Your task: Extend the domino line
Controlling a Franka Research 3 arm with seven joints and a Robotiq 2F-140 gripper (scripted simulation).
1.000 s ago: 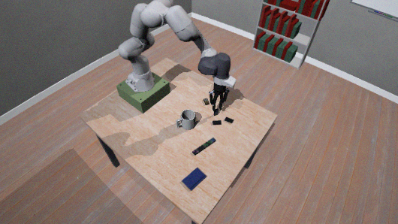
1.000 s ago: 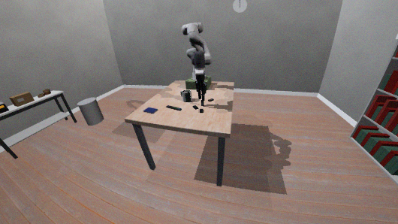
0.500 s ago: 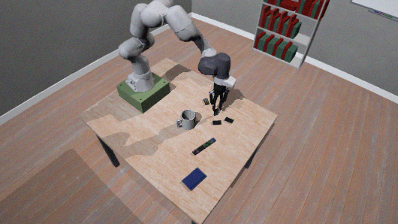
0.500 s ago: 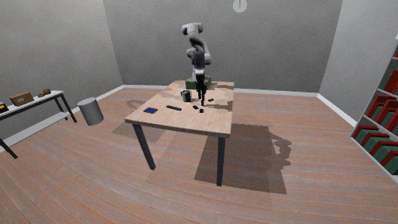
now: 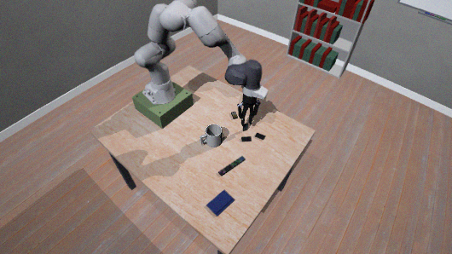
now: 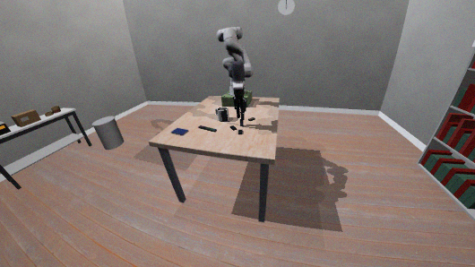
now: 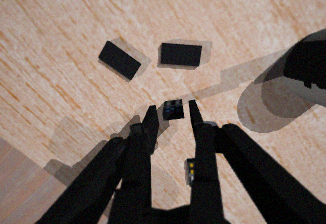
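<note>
The black domino is 70 mm below my hand and 10 mm behind it. The rest, counted from my hand: blue book (460 mm to the right, 160 mm ahead, 90 mm below); grey mug (180 mm to the right, 100 mm behind, 50 mm below).
</note>
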